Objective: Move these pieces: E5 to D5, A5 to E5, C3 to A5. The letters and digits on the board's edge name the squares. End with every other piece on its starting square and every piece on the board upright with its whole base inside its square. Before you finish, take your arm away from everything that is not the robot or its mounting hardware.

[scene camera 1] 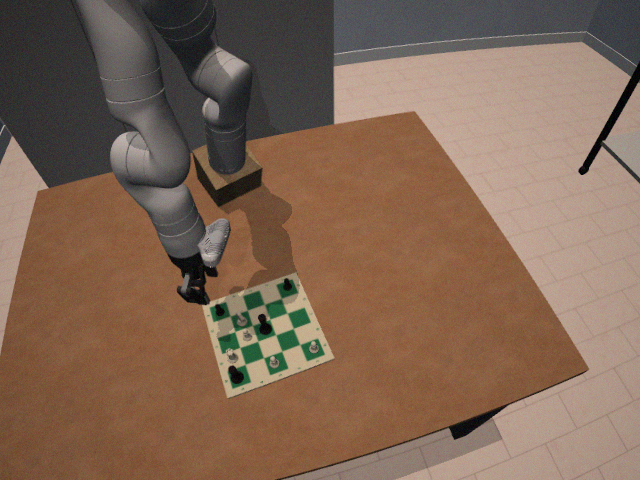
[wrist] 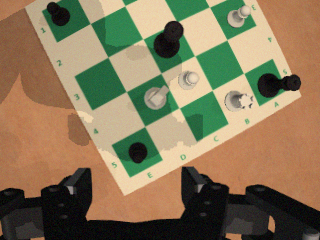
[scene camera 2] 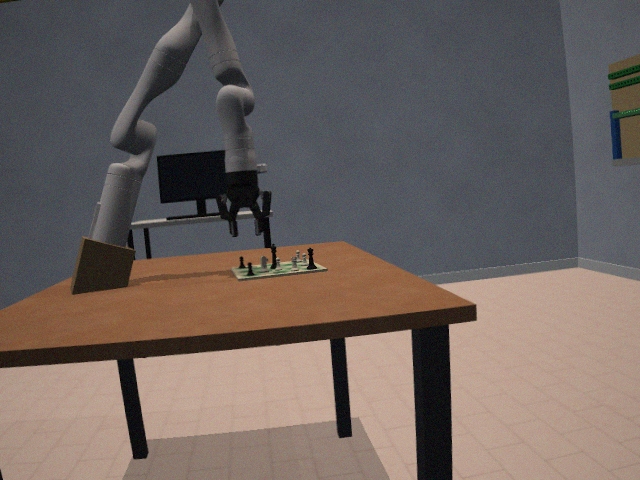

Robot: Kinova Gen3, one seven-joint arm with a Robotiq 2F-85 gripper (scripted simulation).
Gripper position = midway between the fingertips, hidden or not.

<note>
I see my gripper (scene camera 2: 246, 236) and a tall black piece (wrist: 173, 31).
My gripper also shows in scene camera 1 (scene camera 1: 209, 288) and in the wrist view (wrist: 136, 183).
</note>
